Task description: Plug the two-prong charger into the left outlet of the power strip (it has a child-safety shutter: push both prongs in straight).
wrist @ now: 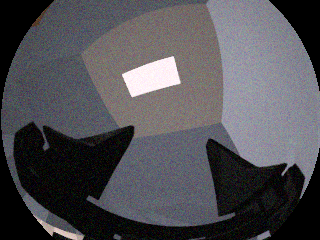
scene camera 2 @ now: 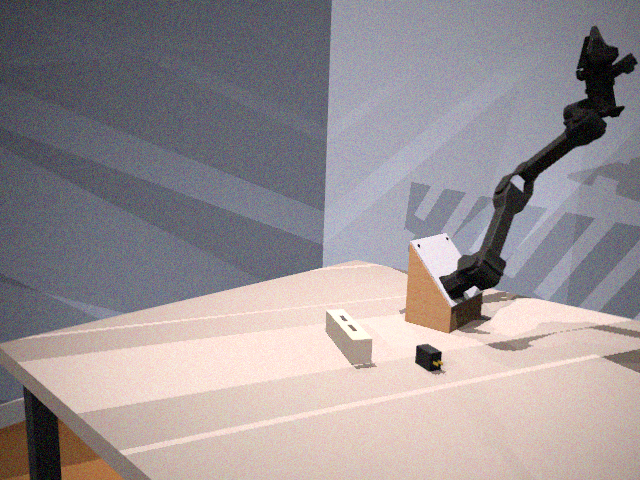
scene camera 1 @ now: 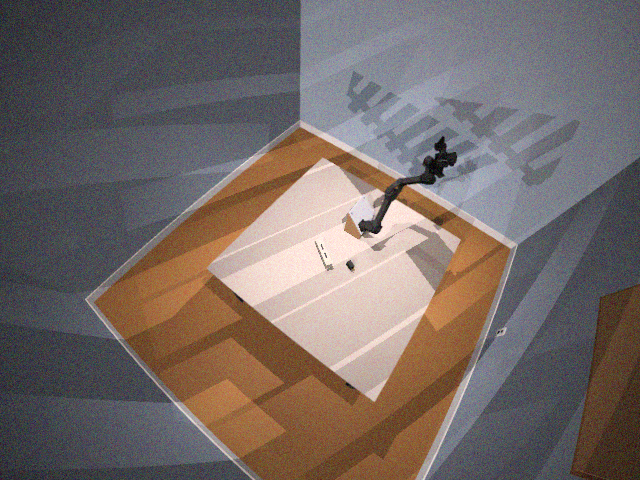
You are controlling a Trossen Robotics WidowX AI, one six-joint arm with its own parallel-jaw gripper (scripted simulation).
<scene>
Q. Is my gripper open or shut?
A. Open.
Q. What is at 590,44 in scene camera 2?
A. My gripper.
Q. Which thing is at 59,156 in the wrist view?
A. My gripper.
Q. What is my gripper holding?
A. Nothing.
</scene>
